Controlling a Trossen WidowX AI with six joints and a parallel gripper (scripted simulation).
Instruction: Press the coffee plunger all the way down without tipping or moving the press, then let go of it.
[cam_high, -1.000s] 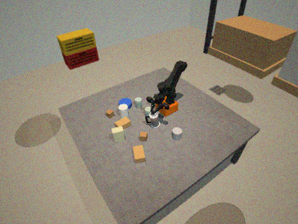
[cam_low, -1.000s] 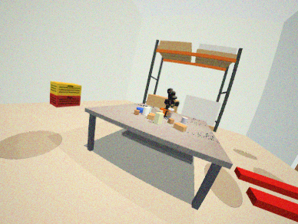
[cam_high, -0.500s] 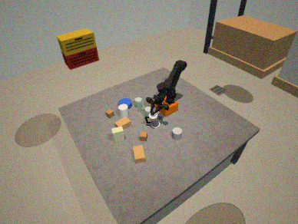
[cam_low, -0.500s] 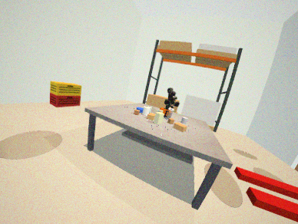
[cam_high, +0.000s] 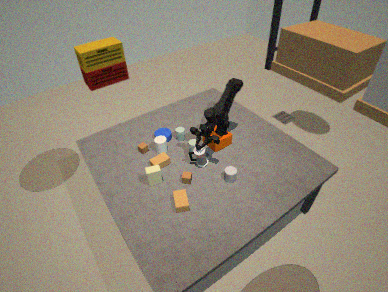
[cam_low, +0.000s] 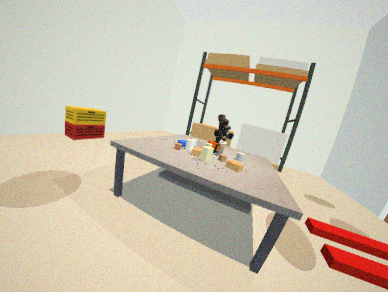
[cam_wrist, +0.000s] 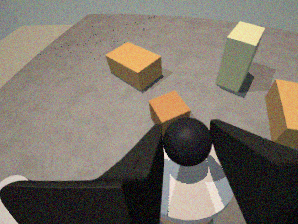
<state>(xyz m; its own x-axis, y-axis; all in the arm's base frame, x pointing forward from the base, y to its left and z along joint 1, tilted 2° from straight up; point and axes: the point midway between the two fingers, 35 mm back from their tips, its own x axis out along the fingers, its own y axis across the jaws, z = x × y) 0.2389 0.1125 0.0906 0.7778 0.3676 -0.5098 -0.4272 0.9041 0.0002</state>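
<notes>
The coffee press is 9 cm below my gripper tip, 2 cm to the right of it and 1 cm behind it. From my gripper tip the other things lie so: blue disc 39 cm to the right, 15 cm below, 5 cm ahead.
</notes>
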